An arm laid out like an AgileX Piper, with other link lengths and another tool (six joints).
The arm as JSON. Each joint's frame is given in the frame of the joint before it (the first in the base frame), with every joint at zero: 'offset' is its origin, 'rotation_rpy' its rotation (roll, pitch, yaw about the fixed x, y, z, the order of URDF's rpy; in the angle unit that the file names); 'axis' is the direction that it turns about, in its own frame. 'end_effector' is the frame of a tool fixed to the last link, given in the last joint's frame.
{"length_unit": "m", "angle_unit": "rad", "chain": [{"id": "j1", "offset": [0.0, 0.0, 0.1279], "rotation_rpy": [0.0, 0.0, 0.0], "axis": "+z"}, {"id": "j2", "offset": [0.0, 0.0, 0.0], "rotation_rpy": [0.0, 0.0, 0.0], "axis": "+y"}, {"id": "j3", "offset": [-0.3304, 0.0, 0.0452], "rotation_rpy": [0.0, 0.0, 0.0], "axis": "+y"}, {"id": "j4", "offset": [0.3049, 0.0, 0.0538], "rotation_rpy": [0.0, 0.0, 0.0], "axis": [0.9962, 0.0, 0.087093]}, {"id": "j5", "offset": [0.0, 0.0, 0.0], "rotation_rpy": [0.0, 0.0, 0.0], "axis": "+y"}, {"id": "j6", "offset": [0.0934, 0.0, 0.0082], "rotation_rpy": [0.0, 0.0, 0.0], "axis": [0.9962, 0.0, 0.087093]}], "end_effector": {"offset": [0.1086, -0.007, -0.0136], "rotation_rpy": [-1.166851, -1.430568, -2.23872]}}
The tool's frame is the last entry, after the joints.
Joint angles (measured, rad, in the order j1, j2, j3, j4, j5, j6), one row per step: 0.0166, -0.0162, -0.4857, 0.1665, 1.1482, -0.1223; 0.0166, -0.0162, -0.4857, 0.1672, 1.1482, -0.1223; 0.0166, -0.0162, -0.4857, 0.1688, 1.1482, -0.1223; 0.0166, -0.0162, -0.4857, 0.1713, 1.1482, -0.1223; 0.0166, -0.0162, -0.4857, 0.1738, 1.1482, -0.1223; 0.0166, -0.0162, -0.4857, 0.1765, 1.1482, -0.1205; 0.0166, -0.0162, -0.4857, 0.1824, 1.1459, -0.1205; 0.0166, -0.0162, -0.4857, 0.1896, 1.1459, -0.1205; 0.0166, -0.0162, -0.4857, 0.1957, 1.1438, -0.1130; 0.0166, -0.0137, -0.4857, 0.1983, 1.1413, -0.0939; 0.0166, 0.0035, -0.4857, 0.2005, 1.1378, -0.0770; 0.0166, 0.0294, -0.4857, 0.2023, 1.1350, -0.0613; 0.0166, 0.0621, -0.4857, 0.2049, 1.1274, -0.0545; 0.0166, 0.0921, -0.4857, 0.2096, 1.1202, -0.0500; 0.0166, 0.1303, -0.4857, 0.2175, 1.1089, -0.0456; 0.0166, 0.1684, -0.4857, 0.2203, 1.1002, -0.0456; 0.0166, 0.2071, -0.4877, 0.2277, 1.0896, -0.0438; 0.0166, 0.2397, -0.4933, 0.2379, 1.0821, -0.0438; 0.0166, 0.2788, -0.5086, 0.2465, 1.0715, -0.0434
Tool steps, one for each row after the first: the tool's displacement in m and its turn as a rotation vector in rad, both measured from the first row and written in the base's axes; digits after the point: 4 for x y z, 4 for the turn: 0.0000, 0.0001, 0.0000, 0.0006, 0.0000, 0.0004; 0.0000, 0.0004, 0.0000, 0.0019, 0.0000, 0.0013; -0.0001, 0.0009, 0.0001, 0.0040, 0.0001, 0.0027; -0.0001, 0.0014, 0.0001, 0.0061, 0.0001, 0.0041; -0.0002, 0.0019, 0.0002, 0.0098, 0.0004, 0.0046; 0.0000, 0.0030, 0.0007, 0.0150, -0.0017, 0.0076; -0.0001, 0.0044, 0.0008, 0.0210, -0.0016, 0.0116; 0.0000, 0.0057, 0.0013, 0.0326, -0.0023, 0.0108; 0.0004, 0.0066, 0.0015, 0.0510, 0.0013, 0.0019; 0.0025, 0.0074, 0.0008, 0.0671, 0.0181, -0.0066; 0.0056, 0.0081, -0.0007, 0.0815, 0.0441, -0.0152; 0.0101, 0.0087, -0.0019, 0.0895, 0.0707, -0.0199; 0.0141, 0.0097, -0.0032, 0.0973, 0.0946, -0.0223; 0.0196, 0.0112, -0.0046, 0.1082, 0.1228, -0.0244; 0.0247, 0.0117, -0.0067, 0.1107, 0.1525, -0.0264; 0.0302, 0.0130, -0.0080, 0.1191, 0.1794, -0.0278; 0.0345, 0.0149, -0.0076, 0.1285, 0.1995, -0.0262; 0.0405, 0.0164, -0.0037, 0.1373, 0.2134, -0.0261
